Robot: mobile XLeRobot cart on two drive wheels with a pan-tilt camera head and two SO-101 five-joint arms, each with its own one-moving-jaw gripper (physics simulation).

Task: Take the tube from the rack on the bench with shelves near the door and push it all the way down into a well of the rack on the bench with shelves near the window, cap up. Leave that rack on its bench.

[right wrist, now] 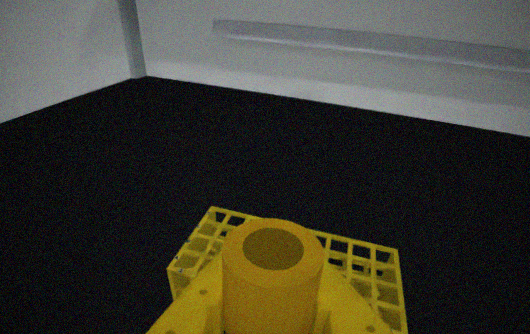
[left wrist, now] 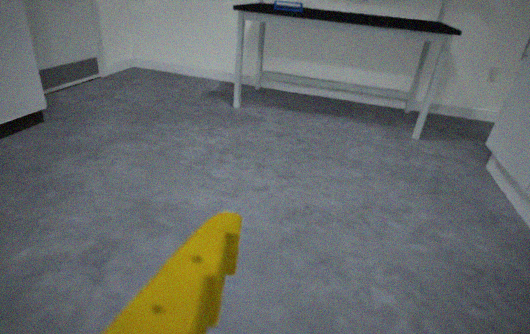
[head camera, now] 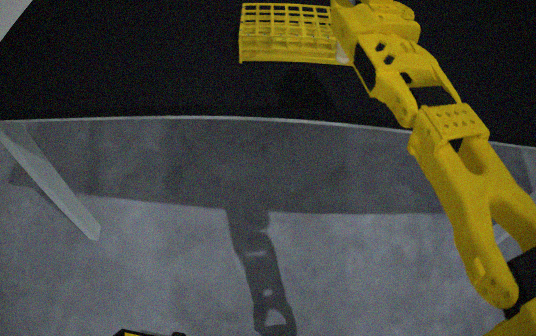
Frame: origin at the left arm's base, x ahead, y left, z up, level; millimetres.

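Seen in the pictures: left end effector, tool point: (left wrist: 239,236); right end effector, tool point: (right wrist: 240,269).
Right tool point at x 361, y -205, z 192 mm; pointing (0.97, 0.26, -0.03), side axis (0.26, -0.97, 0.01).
Offsets run from my right tool point to a thing's top centre. "pt": to the spot under its first point. Level surfaces: height alone.
The tube's orange cap @[11 mm right, 13 mm back, 19 mm up] (right wrist: 272,285) is upright between the jaws of my right gripper (right wrist: 272,305), which is shut on it. The tube's pale lower end @[pt 11 mm right, 25 mm back, 73 mm down] (head camera: 342,54) shows below my right gripper, at the right end of the yellow rack. The yellow rack @[8 mm left, 135 mm ahead, 148 mm down] (head camera: 287,61) (right wrist: 398,270) stands on the black bench top @[205 mm down] (head camera: 125,90) (right wrist: 300,150); in the right wrist view it lies behind and below the cap, which hides part of it. Whether the tube's end is over a well cannot be told. My left gripper is open, with one notched jaw in the left wrist view.
The bench's pale front edge (head camera: 200,117) crosses the head view, with a pale leg @[pt 640 mm left, 77 mm ahead, 627 mm down] (head camera: 60,187) at left. A wall rail (right wrist: 350,47) runs behind the bench. In the left wrist view, a blue rack (left wrist: 288,7) stands on a far bench @[205 mm down] (left wrist: 350,18); white cabinets (left wrist: 17,65) stand at the sides.
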